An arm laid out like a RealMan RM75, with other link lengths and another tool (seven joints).
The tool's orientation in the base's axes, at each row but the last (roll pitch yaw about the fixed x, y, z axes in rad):
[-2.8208 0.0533 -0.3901]
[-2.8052 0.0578 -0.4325]
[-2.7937 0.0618 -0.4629]
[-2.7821 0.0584 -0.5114]
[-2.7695 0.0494 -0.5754]
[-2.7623 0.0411 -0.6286]
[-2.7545 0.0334 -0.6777]
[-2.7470 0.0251 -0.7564]
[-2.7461 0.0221 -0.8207]
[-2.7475 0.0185 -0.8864]
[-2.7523 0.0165 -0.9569]
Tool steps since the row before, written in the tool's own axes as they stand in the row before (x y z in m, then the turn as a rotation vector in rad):
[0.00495 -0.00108 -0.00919 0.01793 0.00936 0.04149]
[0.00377 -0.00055 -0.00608 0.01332 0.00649 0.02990]
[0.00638 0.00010 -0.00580 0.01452 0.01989 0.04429]
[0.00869 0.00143 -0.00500 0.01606 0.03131 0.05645]
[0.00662 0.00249 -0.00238 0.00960 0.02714 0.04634]
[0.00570 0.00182 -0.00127 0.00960 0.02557 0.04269]
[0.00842 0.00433 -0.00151 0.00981 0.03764 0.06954]
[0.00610 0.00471 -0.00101 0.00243 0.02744 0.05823]
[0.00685 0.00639 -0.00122 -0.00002 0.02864 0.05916]
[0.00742 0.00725 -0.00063 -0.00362 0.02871 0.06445]
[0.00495 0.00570 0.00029 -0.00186 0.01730 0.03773]
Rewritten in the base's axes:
[0.00431 -0.00380 0.00879 0.01607 -0.00207 -0.04322]
[0.00310 -0.00307 0.00569 0.01205 -0.00144 -0.03109]
[0.00507 -0.00485 0.00501 0.00868 -0.00836 -0.04922]
[0.00626 -0.00707 0.00366 0.00611 -0.01426 -0.06468]
[0.00387 -0.00631 0.00098 0.00126 -0.01087 -0.05345]
[0.00335 -0.00511 0.00027 0.00145 -0.01088 -0.04948]
[0.00368 -0.00884 -0.00052 0.00020 -0.01120 -0.07889]
[0.00117 -0.00761 -0.00103 -0.00143 -0.00270 -0.06434]
[-0.00001 -0.00933 -0.00149 -0.00366 -0.00140 -0.06561]
[-0.00071 -0.01010 -0.00234 -0.00448 0.00270 -0.07045]
[-0.00139 -0.00699 -0.00251 -0.00284 0.00111 -0.04144]

